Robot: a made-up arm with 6 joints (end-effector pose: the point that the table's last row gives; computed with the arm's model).
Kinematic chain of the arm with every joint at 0, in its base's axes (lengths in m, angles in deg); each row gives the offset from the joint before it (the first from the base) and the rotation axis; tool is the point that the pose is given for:
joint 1: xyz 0 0 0.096 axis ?
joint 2: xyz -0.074 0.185 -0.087 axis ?
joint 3: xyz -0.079 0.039 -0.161 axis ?
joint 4: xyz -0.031 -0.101 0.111 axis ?
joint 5: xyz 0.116 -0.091 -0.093 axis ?
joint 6: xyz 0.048 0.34 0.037 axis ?
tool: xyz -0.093 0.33 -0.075
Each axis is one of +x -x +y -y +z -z.
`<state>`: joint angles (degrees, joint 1 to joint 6).
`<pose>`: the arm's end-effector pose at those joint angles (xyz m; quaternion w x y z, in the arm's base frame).
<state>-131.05 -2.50 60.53 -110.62 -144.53 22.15</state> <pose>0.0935 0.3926 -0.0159 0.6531 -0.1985 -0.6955 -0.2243</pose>
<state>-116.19 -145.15 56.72 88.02 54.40 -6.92</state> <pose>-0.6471 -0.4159 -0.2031 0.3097 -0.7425 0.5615 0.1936</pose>
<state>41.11 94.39 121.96 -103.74 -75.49 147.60</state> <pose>-0.2084 -0.1202 0.4187 0.2470 0.9384 0.0708 0.2311</pose>
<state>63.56 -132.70 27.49 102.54 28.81 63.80</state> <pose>-0.3267 0.4455 0.6809 0.7198 0.1536 0.4752 0.4821</pose>
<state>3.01 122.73 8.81 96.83 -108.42 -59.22</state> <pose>0.2102 -0.0261 -0.6379 0.3991 -0.0846 0.4428 -0.7984</pose>
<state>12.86 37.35 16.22 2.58 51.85 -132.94</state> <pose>0.5039 0.4240 -0.3361 0.0911 -0.3731 -0.8680 0.3146</pose>
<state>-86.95 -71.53 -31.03 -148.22 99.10 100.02</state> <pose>0.0844 0.5928 0.4083 0.5312 -0.0032 -0.7415 -0.4098</pose>
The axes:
joint 1: +x
joint 2: -y
joint 3: -x
joint 4: -y
joint 5: -x
joint 6: +y

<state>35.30 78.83 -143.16 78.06 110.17 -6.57</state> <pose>0.5091 0.2327 0.7583 0.6203 0.6969 -0.1337 -0.3342</pose>
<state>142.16 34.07 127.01 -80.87 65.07 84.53</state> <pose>-0.5291 0.4126 0.7016 0.0063 0.3250 -0.9289 -0.1773</pose>
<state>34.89 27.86 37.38 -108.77 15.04 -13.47</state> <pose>-0.3147 0.8681 -0.0094 0.8055 0.0063 0.5925 -0.0114</pose>
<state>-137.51 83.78 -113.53 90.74 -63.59 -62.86</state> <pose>-0.0227 -0.3739 0.6756 0.4724 0.8413 -0.2297 0.1275</pose>
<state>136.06 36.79 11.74 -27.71 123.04 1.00</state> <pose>-0.0408 0.8131 0.2914 0.9942 0.0267 0.1009 -0.0257</pose>
